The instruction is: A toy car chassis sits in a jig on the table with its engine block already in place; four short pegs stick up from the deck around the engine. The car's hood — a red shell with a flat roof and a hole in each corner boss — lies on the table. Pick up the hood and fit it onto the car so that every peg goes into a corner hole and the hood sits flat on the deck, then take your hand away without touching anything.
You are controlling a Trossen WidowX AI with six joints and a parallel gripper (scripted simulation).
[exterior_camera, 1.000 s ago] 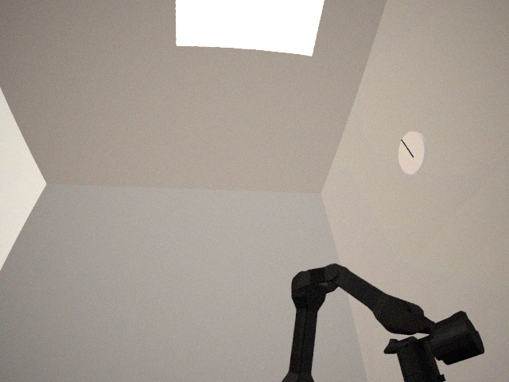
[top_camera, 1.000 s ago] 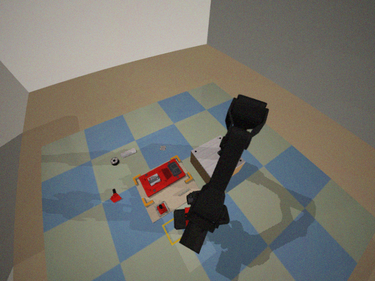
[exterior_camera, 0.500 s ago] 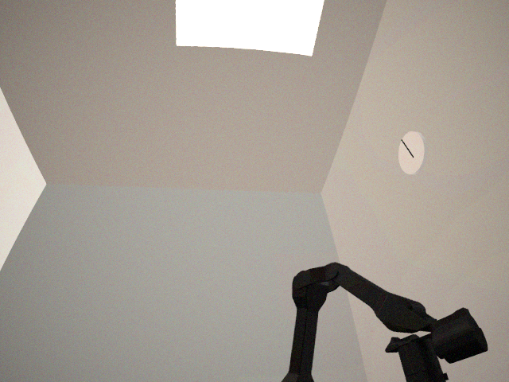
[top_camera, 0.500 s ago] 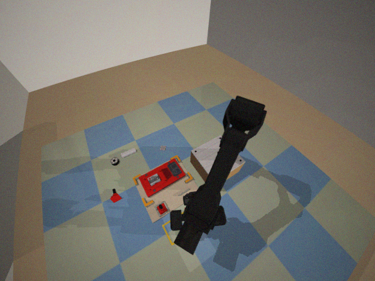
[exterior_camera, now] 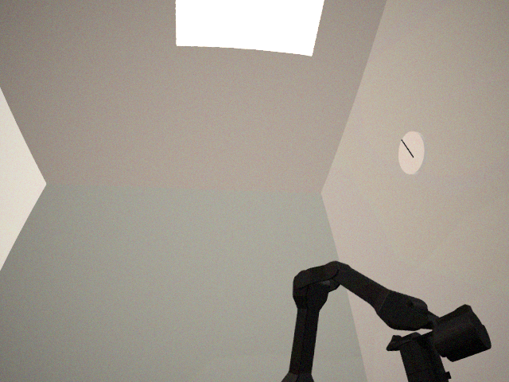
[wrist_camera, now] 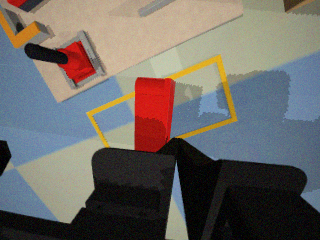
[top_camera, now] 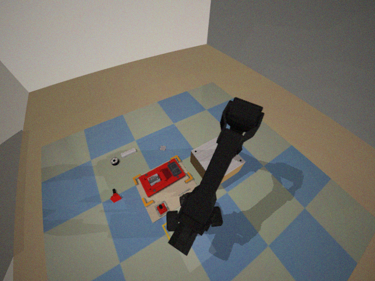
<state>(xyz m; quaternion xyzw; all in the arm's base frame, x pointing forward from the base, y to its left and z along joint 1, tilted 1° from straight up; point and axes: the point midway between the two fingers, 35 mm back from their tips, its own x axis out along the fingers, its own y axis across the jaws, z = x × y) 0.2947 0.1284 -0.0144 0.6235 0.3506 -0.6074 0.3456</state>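
Right now my gripper tip is 1 cm short of the red hood, 2 cm to the left of it and 2 cm above it. Also, from my gripper tip: wheel 15 cm ahead, 47 cm to the right, 4 cm below; then small grey disc 10 cm behind, 40 cm to the right, 5 cm below; then grey engine block 3 cm ahead, 25 cm to the right, 3 cm below.
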